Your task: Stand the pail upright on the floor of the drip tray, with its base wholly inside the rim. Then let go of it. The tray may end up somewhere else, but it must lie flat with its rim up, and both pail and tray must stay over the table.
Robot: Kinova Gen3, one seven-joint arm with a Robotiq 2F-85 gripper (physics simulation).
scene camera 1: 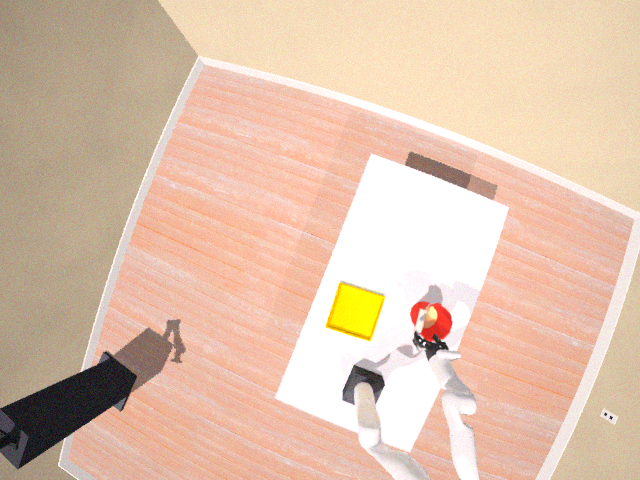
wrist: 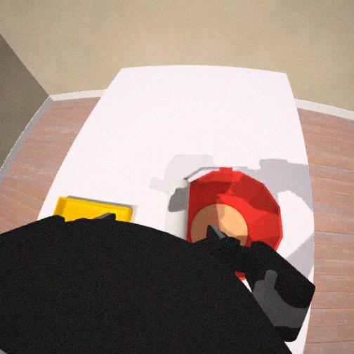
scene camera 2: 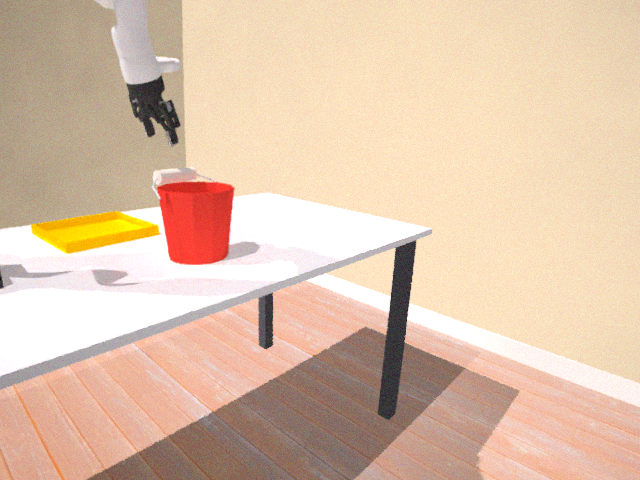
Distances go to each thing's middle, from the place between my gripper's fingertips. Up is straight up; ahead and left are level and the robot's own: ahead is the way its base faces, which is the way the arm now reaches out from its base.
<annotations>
I see my gripper 50 mm short of the red pail (scene camera 2: pixel 197 216), 60 mm to the left of it and 170 mm above it. The rest, counted from my hand: yellow drip tray (scene camera 2: pixel 71 235) 110 mm behind, 260 mm to the left, 260 mm below.
</annotations>
